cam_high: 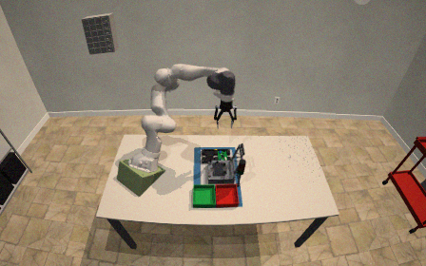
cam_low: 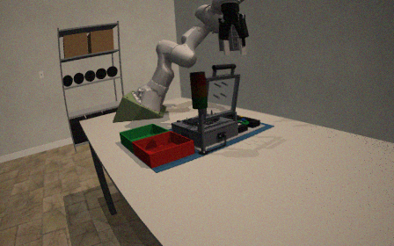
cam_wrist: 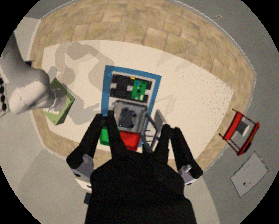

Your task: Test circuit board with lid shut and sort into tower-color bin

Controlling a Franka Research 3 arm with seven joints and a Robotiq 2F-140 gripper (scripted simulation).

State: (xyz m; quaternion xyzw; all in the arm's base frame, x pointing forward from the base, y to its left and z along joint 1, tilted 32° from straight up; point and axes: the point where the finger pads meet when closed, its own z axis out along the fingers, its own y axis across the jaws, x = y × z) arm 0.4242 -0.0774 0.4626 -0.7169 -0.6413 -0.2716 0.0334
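Right now my hand is 31 cm above the green circuit board. Also, from my hand: plate (4 cm behind, 16 cm to the right, 26 cm below); red bin (1 cm behind, 37 cm to the right, 32 cm below); clear lid (8 cm ahead, 17 cm to the right, 15 cm below).
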